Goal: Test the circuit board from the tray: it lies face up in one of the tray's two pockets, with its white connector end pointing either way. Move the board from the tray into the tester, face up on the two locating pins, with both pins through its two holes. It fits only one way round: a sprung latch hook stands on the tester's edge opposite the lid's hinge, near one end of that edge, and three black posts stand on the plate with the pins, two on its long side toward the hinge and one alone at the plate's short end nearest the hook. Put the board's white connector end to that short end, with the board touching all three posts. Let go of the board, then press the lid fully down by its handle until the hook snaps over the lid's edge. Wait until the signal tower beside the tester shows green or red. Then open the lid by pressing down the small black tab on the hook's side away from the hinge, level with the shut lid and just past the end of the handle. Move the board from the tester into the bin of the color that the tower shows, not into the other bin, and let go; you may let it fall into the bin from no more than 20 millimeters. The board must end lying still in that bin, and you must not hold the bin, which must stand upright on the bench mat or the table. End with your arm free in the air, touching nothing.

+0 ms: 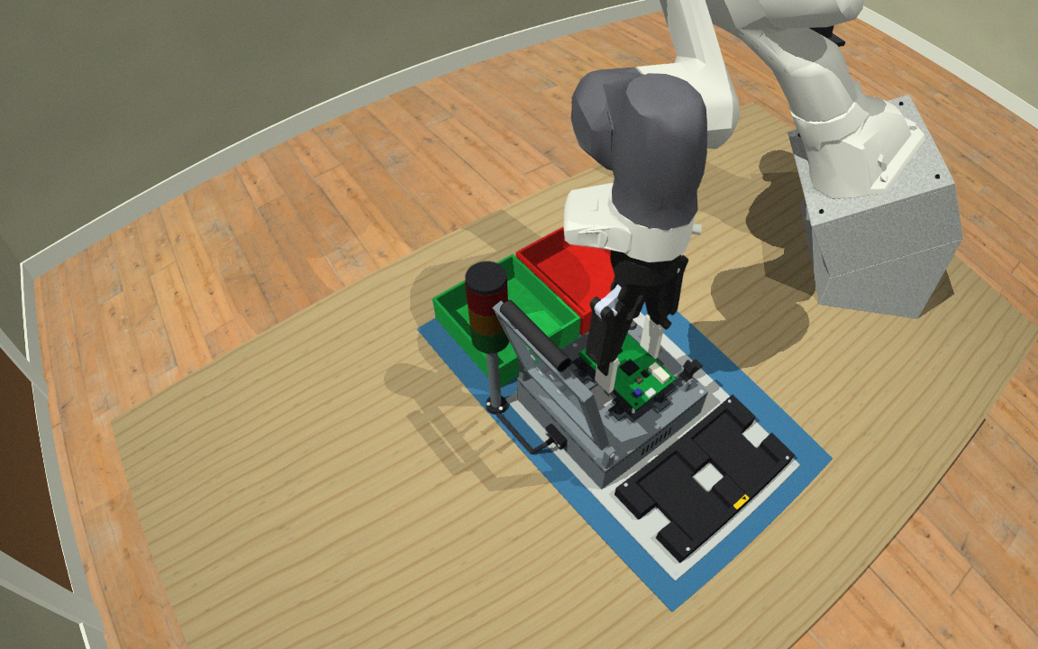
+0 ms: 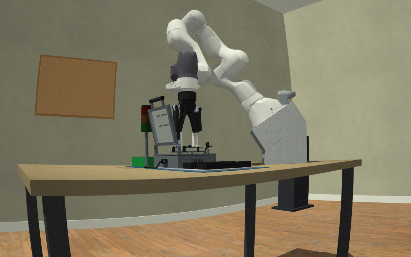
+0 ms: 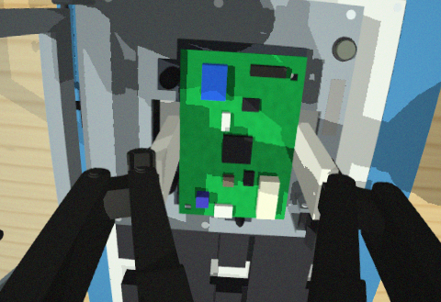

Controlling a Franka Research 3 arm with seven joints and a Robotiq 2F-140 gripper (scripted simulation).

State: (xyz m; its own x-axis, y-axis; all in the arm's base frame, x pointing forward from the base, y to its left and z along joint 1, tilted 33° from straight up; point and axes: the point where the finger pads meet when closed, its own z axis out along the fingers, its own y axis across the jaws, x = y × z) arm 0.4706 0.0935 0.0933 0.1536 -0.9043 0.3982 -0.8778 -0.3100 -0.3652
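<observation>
Now: hand 2 cm above the green circuit board. Also, from my hand: clear lid: 12 cm ahead, 2 cm to the left, 7 cm above; then latch hook: 7 cm behind, 5 cm to the left, 2 cm below; then tester plate: 1 cm ahead, 1 cm to the left, 4 cm below.
</observation>
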